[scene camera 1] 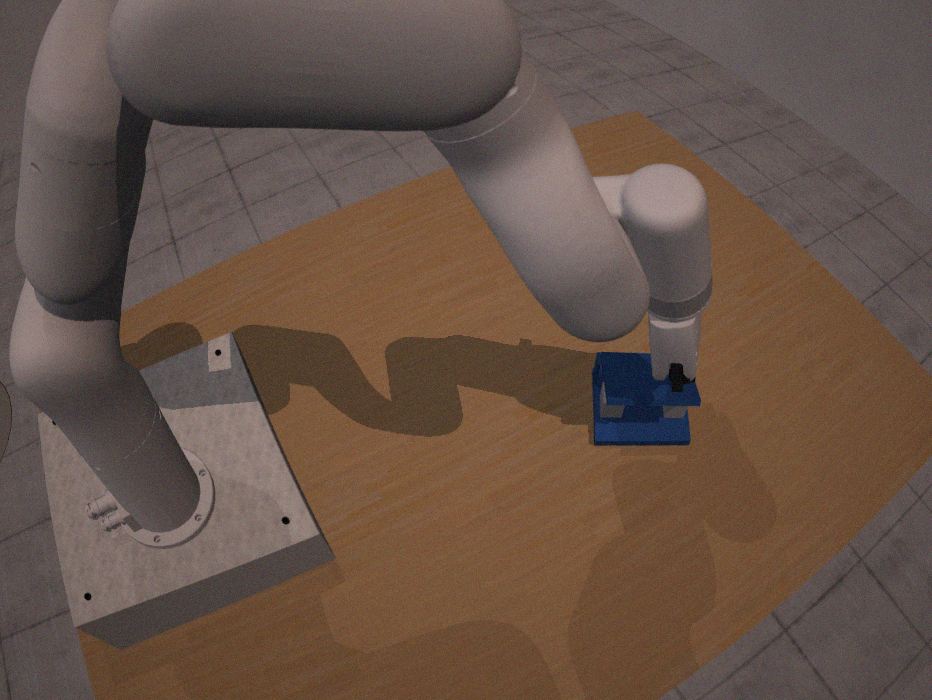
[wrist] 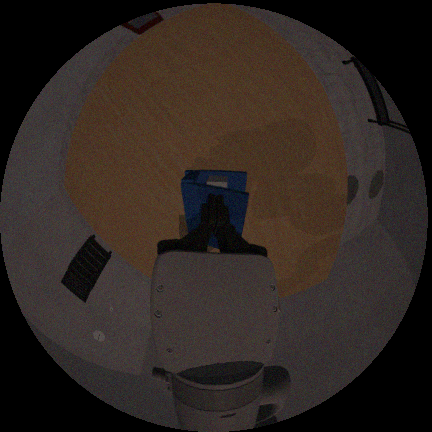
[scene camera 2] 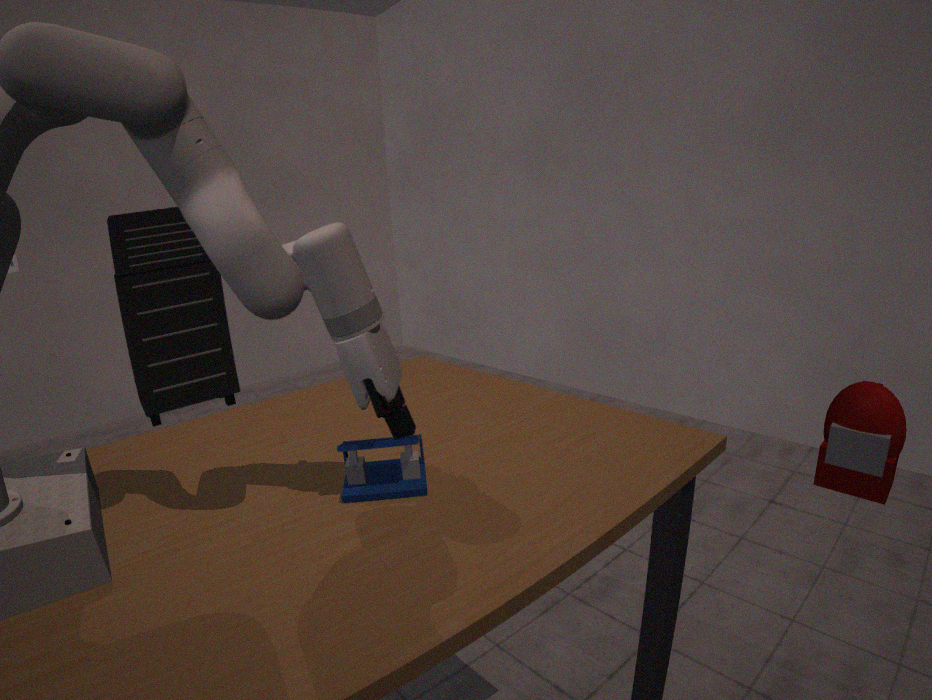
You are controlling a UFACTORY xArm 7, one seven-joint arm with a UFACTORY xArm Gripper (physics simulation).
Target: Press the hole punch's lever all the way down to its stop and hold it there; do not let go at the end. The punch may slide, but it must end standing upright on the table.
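Places are measured from the arm's base along level axes (x ahead, y left, z up), in metres.
Pixels of known places: gripper, between the fingertips: (scene camera 1: 682,376) (wrist: 213,201) (scene camera 2: 405,433); arm's base, origin of its link: (scene camera 1: 165,498).
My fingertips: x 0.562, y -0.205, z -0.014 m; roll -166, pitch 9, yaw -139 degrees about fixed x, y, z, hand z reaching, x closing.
Ahead of a thing's pixels: the offset from my fingertips to its top centre. Level surfaces: height alone.
The blue hole punch {dx -0.027, dy +0.028, dz +0.008 m} (scene camera 1: 641,435) (scene camera 2: 384,495) stands upright on the wooden table {dz -0.077 m} (scene camera 1: 467,497) (scene camera 2: 542,452) (wrist: 135,110). Its blue lever plate {dx -0.027, dy +0.028, dz +0.008 m} (scene camera 1: 623,369) (scene camera 2: 369,443) (wrist: 235,201) lies above the base with a visible gap, and grey blocks show in between. My gripper (scene camera 1: 677,388) (scene camera 2: 404,434) (wrist: 213,201) is shut and empty, pointing down and tilted. Its black fingertips are at the top of the lever plate, towards the right end in both scene views, and appear to touch it. The fingers cover part of the lever in the wrist view; exact contact is hard to see.
The arm's pale mounting block (scene camera 1: 248,482) (scene camera 2: 45,553) is at the left of the table. A dark drawer cabinet (scene camera 2: 177,324) (wrist: 86,270) stands beyond the table. A red object (scene camera 2: 864,410) is on the floor at the right in scene camera 2.
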